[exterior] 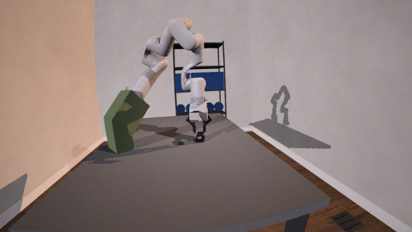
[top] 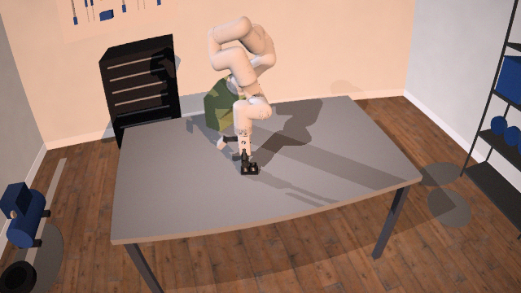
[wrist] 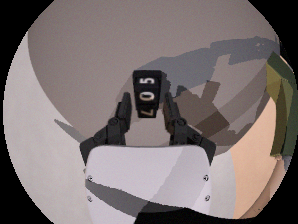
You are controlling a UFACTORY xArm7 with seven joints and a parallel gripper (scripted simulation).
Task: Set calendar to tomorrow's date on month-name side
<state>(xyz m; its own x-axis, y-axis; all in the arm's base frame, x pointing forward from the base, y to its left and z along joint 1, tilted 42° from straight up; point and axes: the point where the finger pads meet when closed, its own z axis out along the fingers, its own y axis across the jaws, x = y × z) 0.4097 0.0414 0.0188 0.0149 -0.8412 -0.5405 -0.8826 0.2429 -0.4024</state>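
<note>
Now: the black calendar tray 20 mm to the left of my hand and 60 mm below it.
</note>
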